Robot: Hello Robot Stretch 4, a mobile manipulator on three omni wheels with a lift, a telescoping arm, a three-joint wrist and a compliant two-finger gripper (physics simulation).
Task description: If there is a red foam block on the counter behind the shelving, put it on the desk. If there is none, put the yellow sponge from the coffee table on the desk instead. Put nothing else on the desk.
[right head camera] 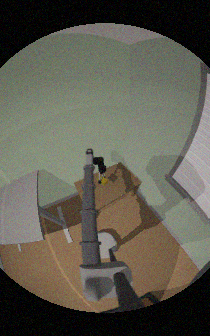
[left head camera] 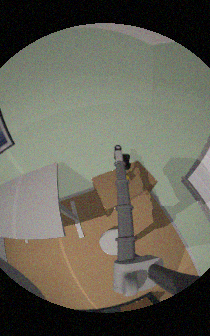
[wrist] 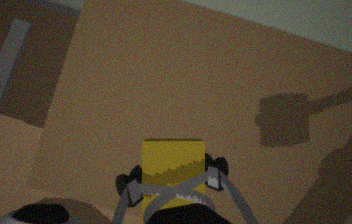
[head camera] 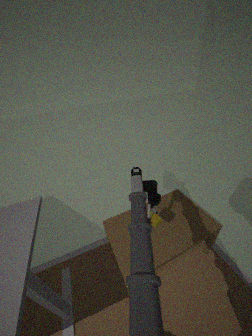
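Seen in the pictures: gripper, fingertip midpoint: [right head camera: 101, 180] [wrist: 172, 171] [head camera: 151, 219]; robot's base, origin of the base link: [right head camera: 102, 244] [left head camera: 113, 241].
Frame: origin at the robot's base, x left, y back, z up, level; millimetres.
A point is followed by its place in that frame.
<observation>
The yellow sponge [head camera: 156, 220] @[y -677, x -112, z 729 mm] [right head camera: 103, 181] @[y -670, x -106, z 728 mm] [wrist: 173, 152] @[y -737, x -69, z 729 mm] is between the two fingertips of my gripper [wrist: 172, 171] @[y -716, x -87, z 686 mm], which is shut on it. The sponge is held above the brown coffee table [head camera: 120, 235] @[y -767, x 168, z 422 mm] [left head camera: 104, 191] @[y -677, x 135, z 421 mm] [right head camera: 112, 194] @[y -659, x -219, z 422 mm] [wrist: 150, 75] @[y -820, x 65, z 422 mm]. The shadow of the gripper and sponge falls on the tabletop, apart from them, to the right in the wrist view. The lower part of the sponge is hidden by the gripper in the wrist view. No red foam block, counter or shelving can be made out.
A pale grey top on legs [head camera: 15, 245] [left head camera: 30, 205] [right head camera: 20, 210] stands left of the coffee table; I cannot tell whether it is the desk. A green wall [head camera: 100, 125] @[y -1045, x 222, z 1277 mm] rises behind the coffee table. A framed, ribbed pale panel [right head camera: 197, 145] @[y -482, x -924, z 1307 mm] is at the right.
</observation>
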